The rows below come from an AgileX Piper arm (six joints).
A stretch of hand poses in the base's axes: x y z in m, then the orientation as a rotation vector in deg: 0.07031 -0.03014 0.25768 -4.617 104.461 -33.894; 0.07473 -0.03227 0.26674 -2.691 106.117 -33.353; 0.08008 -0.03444 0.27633 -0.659 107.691 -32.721; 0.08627 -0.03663 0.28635 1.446 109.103 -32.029; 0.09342 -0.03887 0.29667 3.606 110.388 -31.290; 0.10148 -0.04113 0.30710 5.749 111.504 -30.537; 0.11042 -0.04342 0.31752 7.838 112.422 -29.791; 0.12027 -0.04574 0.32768 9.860 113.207 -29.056; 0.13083 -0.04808 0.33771 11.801 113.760 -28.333; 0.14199 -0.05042 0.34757 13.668 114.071 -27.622; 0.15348 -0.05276 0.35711 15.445 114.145 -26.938; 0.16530 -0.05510 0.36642 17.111 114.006 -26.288; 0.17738 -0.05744 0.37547 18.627 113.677 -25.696; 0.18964 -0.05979 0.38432 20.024 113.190 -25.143; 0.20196 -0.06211 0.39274 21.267 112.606 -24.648
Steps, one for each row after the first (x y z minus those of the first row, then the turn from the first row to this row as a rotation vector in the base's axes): 0.00442 -0.00213 0.00906 1.624 1.067 -1.271; 0.00977 -0.00430 0.01865 3.332 2.045 -2.550; 0.01596 -0.00649 0.02867 5.071 2.873 -3.817; 0.02311 -0.00873 0.03899 6.834 3.589 -5.077; 0.03117 -0.01099 0.04942 8.558 4.173 -6.292; 0.04011 -0.01328 0.05984 10.209 4.602 -7.445; 0.04996 -0.01560 0.07000 11.792 4.939 -8.540; 0.06052 -0.01794 0.08003 13.287 5.089 -9.553; 0.07168 -0.02028 0.08989 14.698 5.036 -10.488; 0.08317 -0.02262 0.09943 16.013 4.787 -11.343; 0.09499 -0.02496 0.10874 17.222 4.364 -12.112; 0.10707 -0.02730 0.11779 18.295 3.794 -12.786; 0.11933 -0.02965 0.12664 19.267 3.099 -13.379; 0.13165 -0.03197 0.13506 20.116 2.340 -13.887
